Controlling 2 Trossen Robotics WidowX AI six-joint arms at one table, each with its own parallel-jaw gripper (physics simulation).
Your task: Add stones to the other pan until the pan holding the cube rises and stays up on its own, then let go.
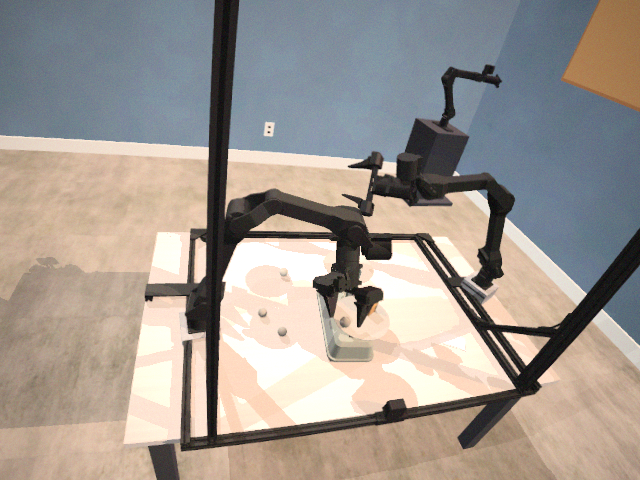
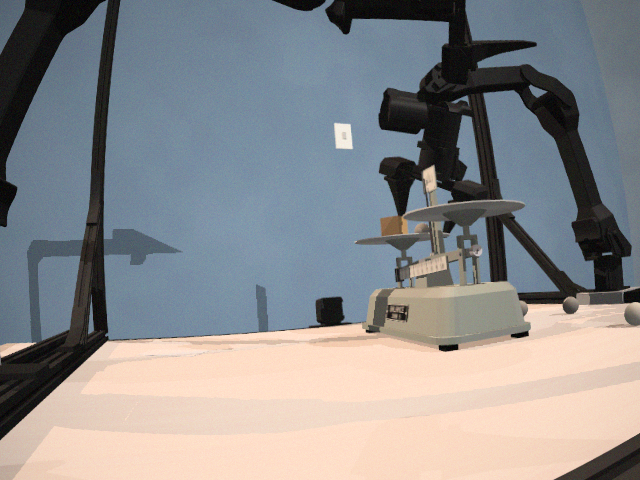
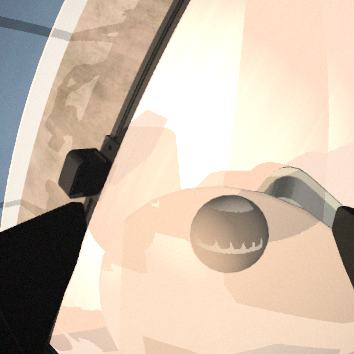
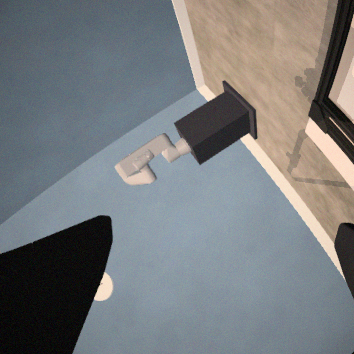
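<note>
A grey-green two-pan scale stands on the table. Its lower pan carries an orange cube and one round grey stone. The other pan sits higher, and no stone shows on it. My left gripper is open, fingers down around the stone on the cube's pan. My right gripper is open and empty, high above the table. Three stones lie on the table.
A black frame runs around the table, with tall posts rising from it. A small black box sits on its front bar. A dark pedestal with another arm stands beyond the table.
</note>
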